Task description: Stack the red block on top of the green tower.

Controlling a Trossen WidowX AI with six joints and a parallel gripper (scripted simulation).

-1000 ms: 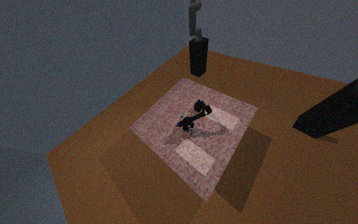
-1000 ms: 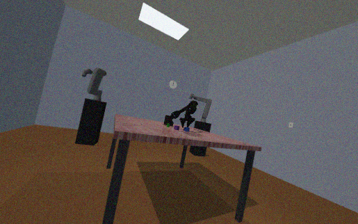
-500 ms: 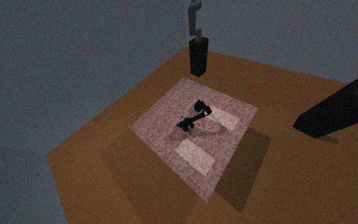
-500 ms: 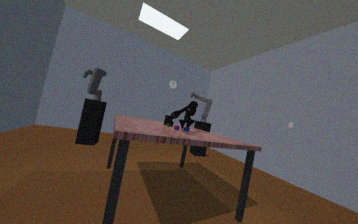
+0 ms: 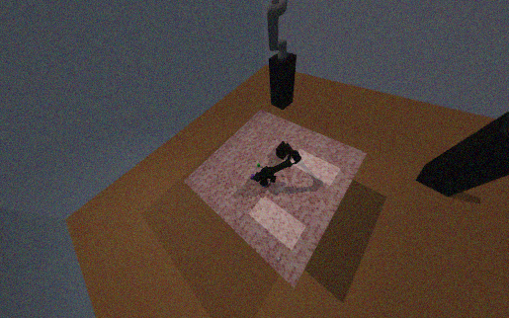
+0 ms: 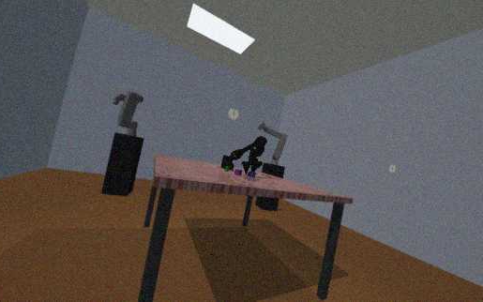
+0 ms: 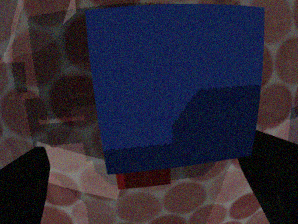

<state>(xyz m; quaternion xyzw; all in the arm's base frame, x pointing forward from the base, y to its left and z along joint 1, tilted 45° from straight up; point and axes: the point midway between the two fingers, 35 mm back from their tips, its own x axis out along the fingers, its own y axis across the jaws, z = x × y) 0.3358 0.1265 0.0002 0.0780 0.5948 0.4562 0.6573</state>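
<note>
The blue block is 30 mm ahead of my gripper tip, 10 mm to the left of it and 10 mm above it. Also, from my gripper tip: red block right at my gripper tip; purple block 120 mm to the right, 50 mm ahead, 10 mm above; green block 170 mm to the right, 70 mm behind, 20 mm above.
</note>
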